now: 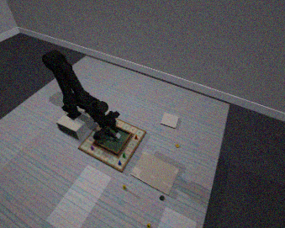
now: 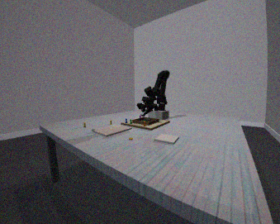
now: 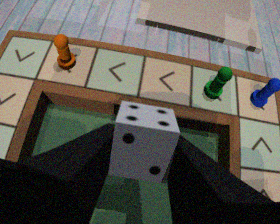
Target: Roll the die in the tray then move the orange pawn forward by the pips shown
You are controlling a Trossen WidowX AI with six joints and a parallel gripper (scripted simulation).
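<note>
Right now my gripper tip is 6 cm short of the orange pawn, 9 cm to the right of it and 5 cm above it. The rest, counted from my gripper tip: green tray (3 cm behind, 7 cm below); white die (right at my gripper tip); green pawn (9 cm ahead, 5 cm to the right, 5 cm below).
</note>
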